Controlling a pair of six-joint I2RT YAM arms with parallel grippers.
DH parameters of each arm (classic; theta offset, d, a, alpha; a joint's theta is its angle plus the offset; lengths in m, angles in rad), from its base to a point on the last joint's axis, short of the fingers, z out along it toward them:
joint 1: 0 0.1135 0.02 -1.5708
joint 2: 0 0 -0.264 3.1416
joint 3: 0.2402 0 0.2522 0
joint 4: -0.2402 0 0.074 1.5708
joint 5: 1.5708 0 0 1.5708
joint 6: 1.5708 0.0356 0 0
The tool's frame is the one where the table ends.
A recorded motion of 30 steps. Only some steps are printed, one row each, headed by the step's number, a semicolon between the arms.
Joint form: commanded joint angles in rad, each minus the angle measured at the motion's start. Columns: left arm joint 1, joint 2, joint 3, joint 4, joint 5, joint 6; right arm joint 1, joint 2, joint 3, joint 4, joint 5, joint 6.
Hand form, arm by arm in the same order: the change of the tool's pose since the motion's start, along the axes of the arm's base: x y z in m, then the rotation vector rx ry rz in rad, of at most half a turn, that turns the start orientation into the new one. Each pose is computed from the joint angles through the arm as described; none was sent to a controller.
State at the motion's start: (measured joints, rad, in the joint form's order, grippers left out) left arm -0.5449 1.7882 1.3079 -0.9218 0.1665 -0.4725; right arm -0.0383 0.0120 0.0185 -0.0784 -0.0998 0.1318
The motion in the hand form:
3: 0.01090 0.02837 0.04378 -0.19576 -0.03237 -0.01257; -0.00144 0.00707 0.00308 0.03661 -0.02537 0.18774
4: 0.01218 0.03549 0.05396 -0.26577 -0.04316 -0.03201; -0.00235 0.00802 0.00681 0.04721 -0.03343 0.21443
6: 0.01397 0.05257 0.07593 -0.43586 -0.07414 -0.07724; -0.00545 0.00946 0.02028 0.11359 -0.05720 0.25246
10: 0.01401 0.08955 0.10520 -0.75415 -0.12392 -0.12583; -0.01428 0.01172 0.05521 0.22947 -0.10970 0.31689
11: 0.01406 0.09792 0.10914 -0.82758 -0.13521 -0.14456; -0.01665 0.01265 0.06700 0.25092 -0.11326 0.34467
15: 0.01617 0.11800 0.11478 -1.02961 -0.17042 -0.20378; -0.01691 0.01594 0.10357 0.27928 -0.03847 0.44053
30: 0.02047 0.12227 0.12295 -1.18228 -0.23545 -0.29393; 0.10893 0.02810 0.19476 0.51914 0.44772 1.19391
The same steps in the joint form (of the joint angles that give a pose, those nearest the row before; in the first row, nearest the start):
3: 0.1076 -0.0809 0.0644 -0.0458 0.1797 0.0854; 0.0054 -0.0091 0.0000 0.0202 -0.1842 0.0275
4: 0.1354 -0.1015 0.0748 -0.0484 0.2491 0.1167; 0.0053 -0.0092 0.0107 0.0198 -0.2113 0.0382
6: 0.2018 -0.1453 0.0942 -0.0492 0.4223 0.1827; 0.0054 -0.0092 0.0492 0.0198 -0.2510 0.1099
10: 0.3403 -0.2083 0.1022 -0.0423 0.7656 0.2632; 0.0054 0.0080 0.1556 0.0176 -0.3105 0.2434
11: 0.3719 -0.2144 0.1022 -0.0446 0.8495 0.2914; 0.0053 0.0294 0.1976 0.0103 -0.3368 0.2689
15: 0.4482 -0.2117 0.1018 -0.0499 1.0807 0.3788; 0.0053 0.1663 0.3636 -0.0744 -0.4414 0.2884
30: 0.4677 -0.2117 0.1019 0.0300 1.2486 0.3983; 0.0042 1.0666 1.0177 -0.2658 -1.2699 0.2732

